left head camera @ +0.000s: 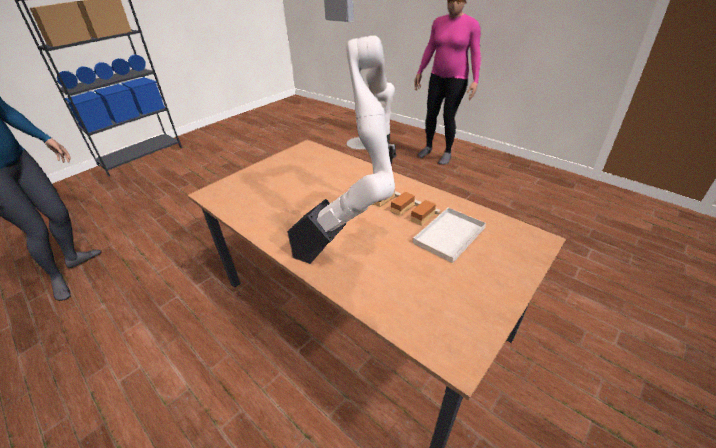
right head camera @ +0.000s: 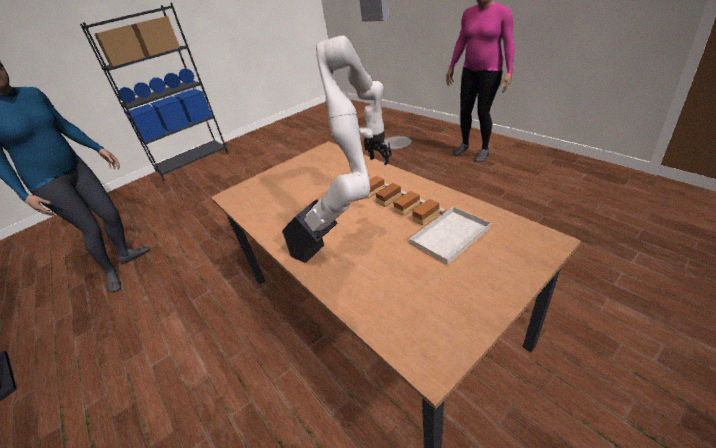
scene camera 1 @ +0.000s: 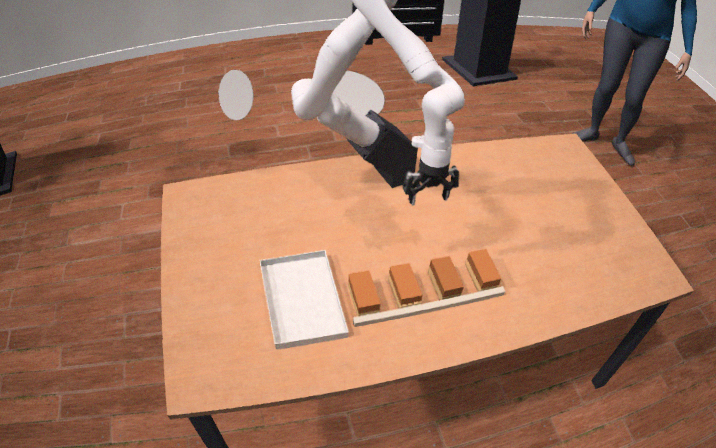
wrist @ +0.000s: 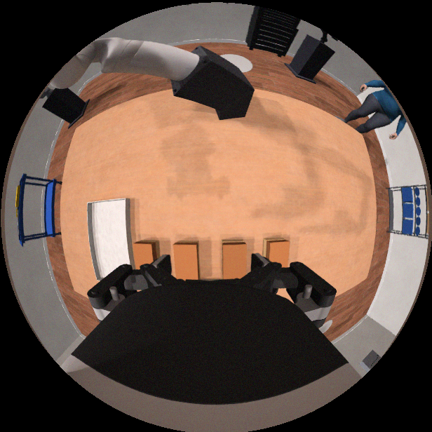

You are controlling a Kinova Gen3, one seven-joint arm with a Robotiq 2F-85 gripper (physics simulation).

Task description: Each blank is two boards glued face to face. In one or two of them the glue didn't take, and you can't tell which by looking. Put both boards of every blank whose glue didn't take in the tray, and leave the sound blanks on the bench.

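Places are measured from the arm's base along level axes (x ahead, y left, z up), in millimetres.
Pixels of known places: gripper, fingertip midpoint: [right head camera: 379, 161] [scene camera 1: 428, 201]; arm's base, origin of the base link: [left head camera: 328, 219] [right head camera: 317, 219] [scene camera 1: 367, 133].
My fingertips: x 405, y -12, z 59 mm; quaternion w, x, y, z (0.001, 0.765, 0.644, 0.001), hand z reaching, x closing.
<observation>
Ahead of a thing's pixels: the offset from my fingertips to its middle. Level surfaces: height alone.
Several blanks stand apart in a row, each an orange-brown board on a paler one: the one nearest the tray @(53 mm ahead, 201 mm right, 227 mm down) [left head camera: 423, 210] [right head camera: 426, 210] [scene camera 1: 364, 290] [wrist: 145, 252], the second @(73 mm ahead, 82 mm right, 227 mm down) [right head camera: 406, 201] [scene camera 1: 405, 284] [wrist: 186, 261], the third @(96 mm ahead, 41 mm left, 227 mm down) [right head camera: 388, 192] [scene camera 1: 446, 276] [wrist: 234, 260] and the farthest @(118 mm ahead, 162 mm left, 227 mm down) [scene camera 1: 483, 269] [wrist: 277, 252]. Their glue joints look alike. The white tray @(14 mm back, 362 mm right, 257 mm down) [left head camera: 448, 235] [right head camera: 451, 236] [scene camera 1: 306, 301] [wrist: 111, 235] is empty beside the row. My gripper [scene camera 1: 429, 200] [wrist: 210, 263] is open and empty, pointing down high above the table. In the left head view my arm partly hides it and the row.
A pale strip [scene camera 1: 428, 306] lies along the row's ends on the wooden table @(272 mm down) [scene camera 1: 221, 237]. My black base mount [left head camera: 308, 237] [scene camera 1: 393, 153] is at the opposite long edge. A person in pink [left head camera: 456, 47] and a person in teal [right head camera: 36, 126] [scene camera 1: 641, 21] stand off the table.
</observation>
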